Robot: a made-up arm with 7 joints. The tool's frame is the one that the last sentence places. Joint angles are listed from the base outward.
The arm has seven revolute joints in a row. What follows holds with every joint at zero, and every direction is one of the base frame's.
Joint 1 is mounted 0.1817 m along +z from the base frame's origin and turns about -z.
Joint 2 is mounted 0.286 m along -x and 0.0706 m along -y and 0.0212 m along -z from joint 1 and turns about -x.
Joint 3 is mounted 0.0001 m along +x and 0.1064 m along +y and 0.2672 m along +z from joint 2 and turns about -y.
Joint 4 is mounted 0.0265 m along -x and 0.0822 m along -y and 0.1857 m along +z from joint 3 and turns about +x.
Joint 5 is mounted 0.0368 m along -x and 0.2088 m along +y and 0.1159 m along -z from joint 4 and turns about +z.
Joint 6 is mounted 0.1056 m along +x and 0.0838 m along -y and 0.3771 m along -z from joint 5 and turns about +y.
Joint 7 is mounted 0.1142 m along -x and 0.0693 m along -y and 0.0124 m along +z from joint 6 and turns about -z.
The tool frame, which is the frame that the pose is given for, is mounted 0.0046 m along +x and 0.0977 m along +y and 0.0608 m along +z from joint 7; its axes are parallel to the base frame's.
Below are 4 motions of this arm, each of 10 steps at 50 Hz.
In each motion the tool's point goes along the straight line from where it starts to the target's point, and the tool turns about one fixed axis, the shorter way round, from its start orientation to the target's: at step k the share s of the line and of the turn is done. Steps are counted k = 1, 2, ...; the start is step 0. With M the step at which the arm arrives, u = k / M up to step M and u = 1 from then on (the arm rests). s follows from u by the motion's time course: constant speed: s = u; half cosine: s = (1 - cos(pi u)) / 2; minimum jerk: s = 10 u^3 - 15 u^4 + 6 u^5.
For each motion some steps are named. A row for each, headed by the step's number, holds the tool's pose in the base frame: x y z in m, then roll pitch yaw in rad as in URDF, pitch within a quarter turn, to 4 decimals.
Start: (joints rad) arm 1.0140 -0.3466 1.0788 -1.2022 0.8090 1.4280 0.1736
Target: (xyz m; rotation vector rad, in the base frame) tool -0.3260 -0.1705 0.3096 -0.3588 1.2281 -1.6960
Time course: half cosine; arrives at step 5
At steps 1, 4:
1: -0.3409 -0.1612 0.3085 -1.1102 0.2807 -2.1504
4: -0.3276 -0.1695 0.3095 -1.0885 0.2891 -2.1038

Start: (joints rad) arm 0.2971 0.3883 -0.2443 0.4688 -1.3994 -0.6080 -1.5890
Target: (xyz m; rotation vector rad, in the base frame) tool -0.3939 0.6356 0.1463 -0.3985 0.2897 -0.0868
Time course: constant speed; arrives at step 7
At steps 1, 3, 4, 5, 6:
1: -0.3878 0.6241 0.1050 -0.4861 0.2259 -0.1924
3: -0.3898 0.6279 0.1188 -0.4646 0.2389 -0.1770
4: -0.3908 0.6298 0.1257 -0.4538 0.2452 -0.1692
5: -0.3919 0.6318 0.1325 -0.4429 0.2515 -0.1613
6: -0.3929 0.6337 0.1394 -0.4319 0.2578 -0.1533

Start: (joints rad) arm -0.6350 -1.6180 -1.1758 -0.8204 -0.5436 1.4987 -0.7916
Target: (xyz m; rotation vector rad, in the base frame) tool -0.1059 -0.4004 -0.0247 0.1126 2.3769 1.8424
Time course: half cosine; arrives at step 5
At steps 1, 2, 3, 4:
1: -0.1049 -0.4134 -0.0145 1.8420 0.0787 2.9563
2: -0.1052 -0.4098 -0.0173 1.8357 0.0730 2.9687
3: -0.1055 -0.4054 -0.0208 1.8277 0.0661 2.9841
4: -0.1058 -0.4018 -0.0236 1.8212 0.0606 2.9966

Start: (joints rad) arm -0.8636 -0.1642 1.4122 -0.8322 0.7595 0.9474 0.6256
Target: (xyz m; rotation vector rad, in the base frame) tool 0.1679 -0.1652 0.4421 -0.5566 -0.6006 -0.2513
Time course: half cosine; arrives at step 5
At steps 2, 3, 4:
2: 0.1706 -0.1583 0.4461 -0.5385 -0.6246 -0.0754
3: 0.1693 -0.1616 0.4442 -0.5440 -0.6309 -0.0778
4: 0.1683 -0.1642 0.4427 -0.5485 -0.6360 -0.0797

